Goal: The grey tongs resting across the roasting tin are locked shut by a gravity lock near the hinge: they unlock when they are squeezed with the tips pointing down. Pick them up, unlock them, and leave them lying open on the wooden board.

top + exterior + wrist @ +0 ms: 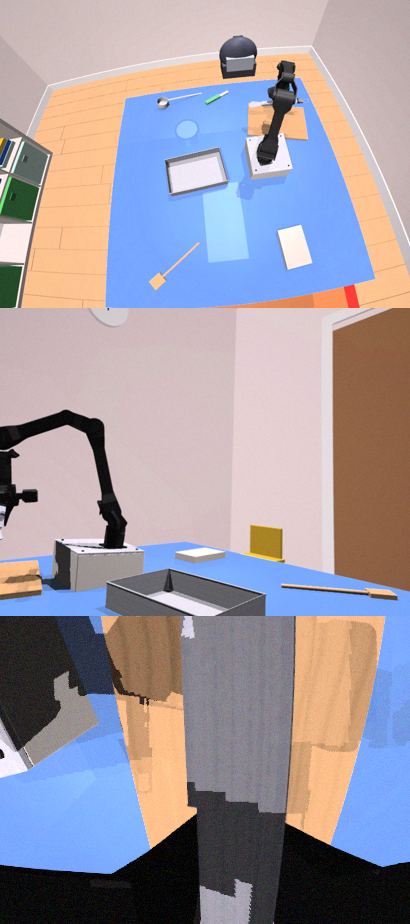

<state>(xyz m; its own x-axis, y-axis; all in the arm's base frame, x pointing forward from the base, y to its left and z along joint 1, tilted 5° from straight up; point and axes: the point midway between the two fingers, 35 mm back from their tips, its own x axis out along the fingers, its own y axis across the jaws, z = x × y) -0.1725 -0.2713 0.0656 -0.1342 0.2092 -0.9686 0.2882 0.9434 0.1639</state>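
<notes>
Now: the wooden board 10 mm to the right of my gripper tip and 150 mm below it. The rest, counted from my gripper tip: white block: 120 mm ahead, 700 mm to the left, 140 mm below; then roasting tin: 530 mm ahead, 240 mm to the left, 120 mm below; then green-handled tool: 320 mm ahead, 280 mm to the right, 150 mm below.
</notes>
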